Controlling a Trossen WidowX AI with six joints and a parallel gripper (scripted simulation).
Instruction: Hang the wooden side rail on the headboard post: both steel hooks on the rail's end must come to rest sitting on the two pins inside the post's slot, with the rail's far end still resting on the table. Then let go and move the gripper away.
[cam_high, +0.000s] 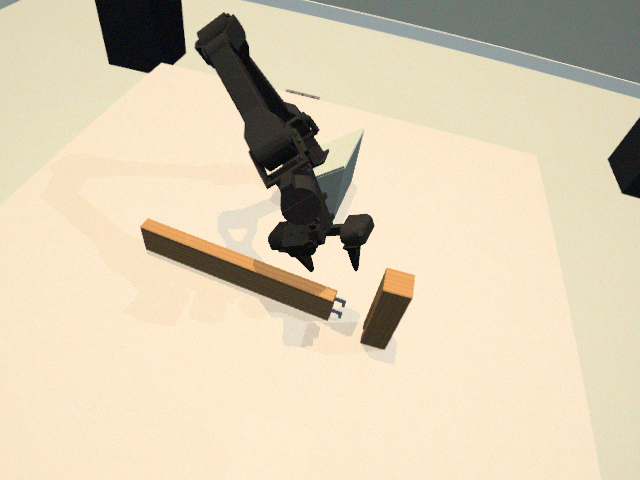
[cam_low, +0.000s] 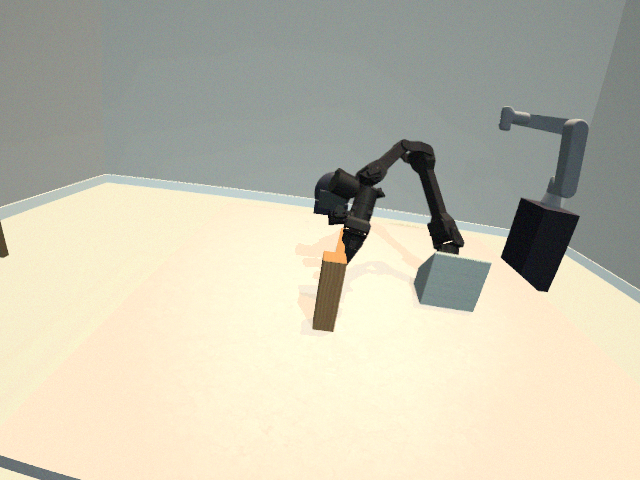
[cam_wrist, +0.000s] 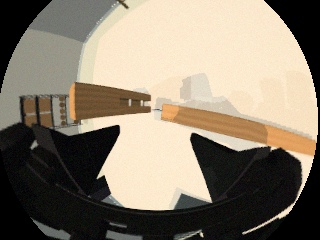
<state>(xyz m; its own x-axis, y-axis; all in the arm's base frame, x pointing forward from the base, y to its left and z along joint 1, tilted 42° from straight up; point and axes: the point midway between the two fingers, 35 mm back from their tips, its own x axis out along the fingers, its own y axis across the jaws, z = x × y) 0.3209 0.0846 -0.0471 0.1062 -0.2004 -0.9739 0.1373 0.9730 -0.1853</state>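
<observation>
The headboard post lies 110 mm to the left of my gripper tip, 40 mm ahead of it and 30 mm below it.
</observation>
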